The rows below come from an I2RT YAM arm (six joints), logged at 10 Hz.
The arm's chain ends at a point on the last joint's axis. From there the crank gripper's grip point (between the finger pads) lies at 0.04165 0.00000 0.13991 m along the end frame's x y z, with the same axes.
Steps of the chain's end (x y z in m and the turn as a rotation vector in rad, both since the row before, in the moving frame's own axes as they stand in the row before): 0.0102 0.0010 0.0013 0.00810 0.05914 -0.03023; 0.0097 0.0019 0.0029 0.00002 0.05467 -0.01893; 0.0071 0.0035 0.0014 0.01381 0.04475 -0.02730; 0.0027 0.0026 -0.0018 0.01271 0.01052 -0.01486; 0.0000 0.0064 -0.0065 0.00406 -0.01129 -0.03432; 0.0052 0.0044 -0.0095 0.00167 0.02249 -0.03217
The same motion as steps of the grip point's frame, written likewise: 0.0184 -0.0015 -0.0014 0.00810 0.05914 -0.03023; 0.0173 0.0010 0.0004 0.00002 0.05467 -0.01893; 0.0133 0.0004 -0.0006 0.01381 0.04475 -0.02730; 0.0042 0.0002 -0.0023 0.01271 0.01052 -0.01486; -0.0016 0.0044 -0.0060 0.00406 -0.01129 -0.03432; 0.0083 0.0028 -0.0105 0.00167 0.02249 -0.03217
